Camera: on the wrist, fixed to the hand. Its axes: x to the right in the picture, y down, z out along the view.
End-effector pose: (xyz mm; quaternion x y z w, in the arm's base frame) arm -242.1 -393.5 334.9 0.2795 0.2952 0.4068 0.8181
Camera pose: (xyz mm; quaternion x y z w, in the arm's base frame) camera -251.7 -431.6 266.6 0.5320 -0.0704 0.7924 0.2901
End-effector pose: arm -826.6 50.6 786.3 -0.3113 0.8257 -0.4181 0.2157
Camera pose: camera -819.6 59.9 864.3 0.3316 0.7197 -0.1676 0.5865
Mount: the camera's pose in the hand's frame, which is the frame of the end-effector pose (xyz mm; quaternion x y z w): -18.9 -62.4 -44.3 0.0916 -0.1382 0.7069 0.6876
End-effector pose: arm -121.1 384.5 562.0 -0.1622 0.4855 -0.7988 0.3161
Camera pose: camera -153.7 447.4 596.6 0.1502 0.3316 -0.3479 0.8640
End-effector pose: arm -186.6 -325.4 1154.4 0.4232 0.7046 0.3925 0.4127
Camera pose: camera -238.4 -372.6 1118.4 0.8812 0.1642 0.4386 0.0649
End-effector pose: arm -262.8 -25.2 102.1 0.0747 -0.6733 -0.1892 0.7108
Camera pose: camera -230.1 -82.0 58.4 -0.3856 -0.6313 0.4237 0.5226
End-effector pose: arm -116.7 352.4 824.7 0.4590 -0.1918 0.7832 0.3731
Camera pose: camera -89.1 413.6 783.4 -0.3224 0.4362 -0.7564 0.3656
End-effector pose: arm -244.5 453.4 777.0 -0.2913 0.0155 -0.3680 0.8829
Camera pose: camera -309.0 408.7 769.5 -0.1593 0.0609 0.4099 0.8960
